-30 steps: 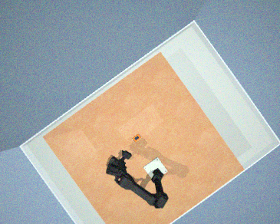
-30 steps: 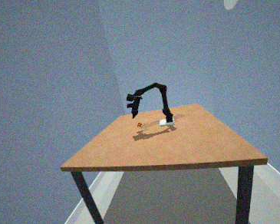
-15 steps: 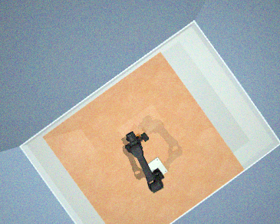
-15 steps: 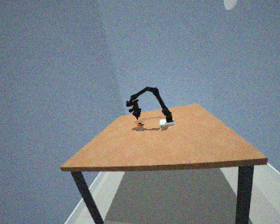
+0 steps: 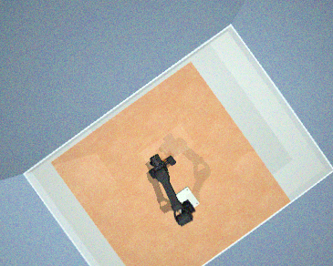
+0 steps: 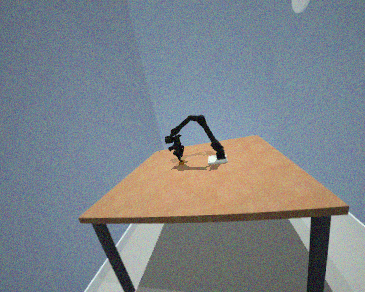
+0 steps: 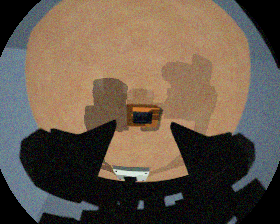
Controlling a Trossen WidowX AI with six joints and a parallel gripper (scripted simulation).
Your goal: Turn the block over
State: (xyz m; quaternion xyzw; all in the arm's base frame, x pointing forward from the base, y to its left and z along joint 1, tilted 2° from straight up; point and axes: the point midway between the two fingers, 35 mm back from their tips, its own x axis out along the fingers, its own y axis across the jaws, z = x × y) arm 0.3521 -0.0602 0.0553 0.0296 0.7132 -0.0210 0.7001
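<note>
Right now the orange-brown block is 3 cm below my gripper tip.
</note>
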